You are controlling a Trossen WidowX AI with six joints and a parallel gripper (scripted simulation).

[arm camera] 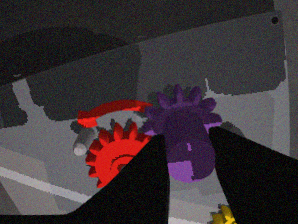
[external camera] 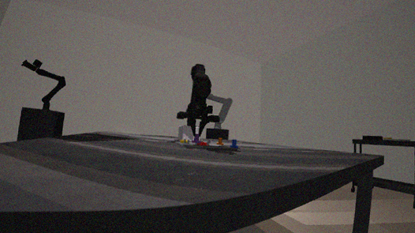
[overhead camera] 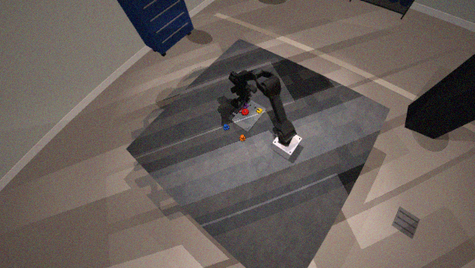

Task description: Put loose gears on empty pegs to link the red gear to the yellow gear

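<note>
The purple gear is 1 cm below my gripper tip. From my gripper tip the other things lie so: red gear: 4 cm to the left, 3 cm below, 2 cm behind; then blue gear: 20 cm to the left, 3 cm below, 3 cm ahead; then red arrow: 4 cm to the left, 4 cm below, 1 cm ahead.
</note>
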